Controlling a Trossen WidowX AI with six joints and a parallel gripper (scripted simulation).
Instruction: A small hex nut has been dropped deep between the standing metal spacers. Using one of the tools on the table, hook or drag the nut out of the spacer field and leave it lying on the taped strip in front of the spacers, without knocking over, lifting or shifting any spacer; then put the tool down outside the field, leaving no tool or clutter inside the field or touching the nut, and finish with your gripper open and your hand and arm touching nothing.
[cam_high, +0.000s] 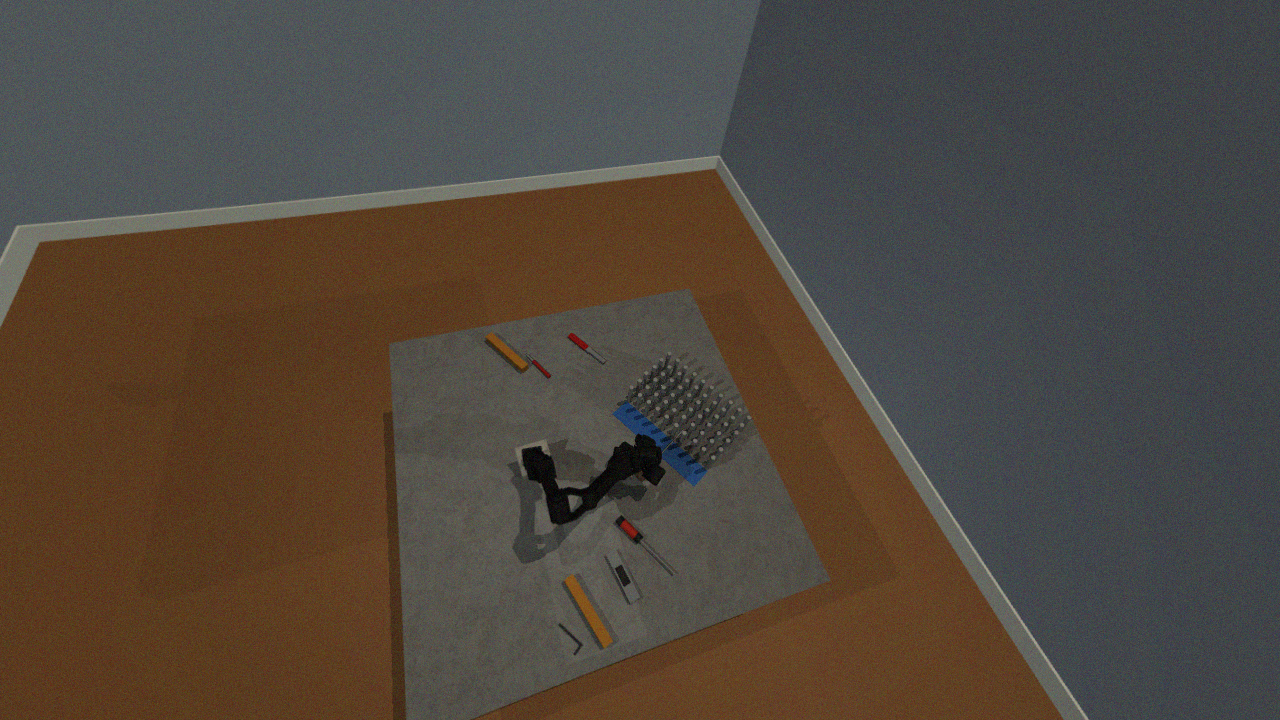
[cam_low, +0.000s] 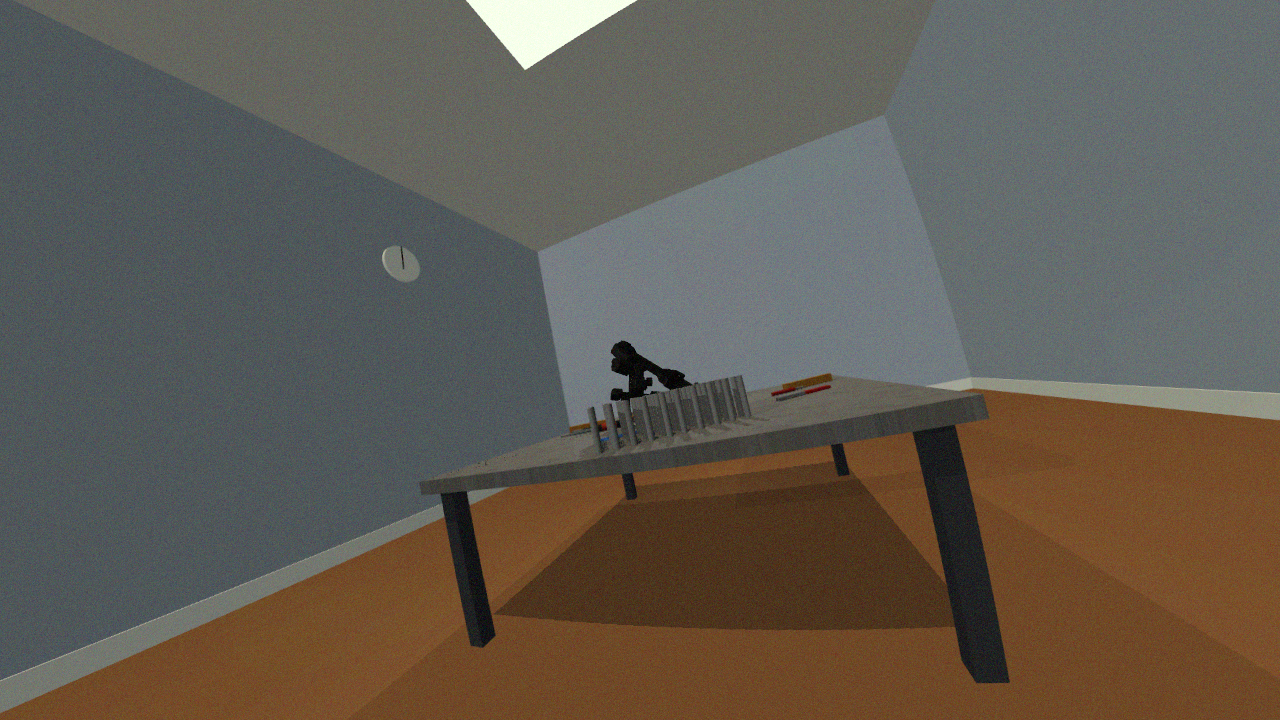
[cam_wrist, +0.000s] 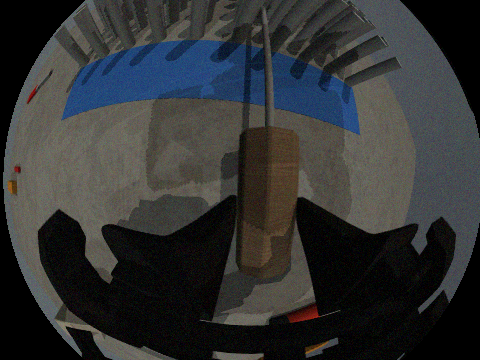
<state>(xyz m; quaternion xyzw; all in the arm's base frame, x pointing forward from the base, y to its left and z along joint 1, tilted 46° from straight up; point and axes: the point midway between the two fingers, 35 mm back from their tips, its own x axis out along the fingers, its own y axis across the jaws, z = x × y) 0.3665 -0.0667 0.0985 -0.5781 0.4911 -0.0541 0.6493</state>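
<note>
The blue taped strip is 100 mm to the left of my gripper tip, 80 mm ahead of it and 40 mm below it. From my gripper tip the other things lie so: hook tool 90 mm ahead, 60 mm to the left; then dark flat tool 310 mm to the right, 170 mm behind, 20 mm below; then thin red tool 550 mm to the left, 320 mm behind, 30 mm below.
</note>
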